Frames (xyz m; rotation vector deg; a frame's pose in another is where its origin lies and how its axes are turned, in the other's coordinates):
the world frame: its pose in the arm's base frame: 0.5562 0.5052 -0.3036 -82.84 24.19 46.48
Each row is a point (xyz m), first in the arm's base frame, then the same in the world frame.
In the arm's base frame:
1: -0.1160 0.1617 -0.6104
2: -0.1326 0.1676 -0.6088
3: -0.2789 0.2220 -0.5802
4: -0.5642 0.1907 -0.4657
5: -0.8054 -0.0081 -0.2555
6: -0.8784 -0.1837 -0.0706
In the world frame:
1: -0.3179 0.7153 -0.2264
2: -0.3288 0.7255 -0.2169
3: -0.4349 0.8050 -0.1298
4: -0.7149 0.9285 -0.0862
5: -1.0710 0.9651 -0.2033
6: -1.2905 0.8990 -0.3366

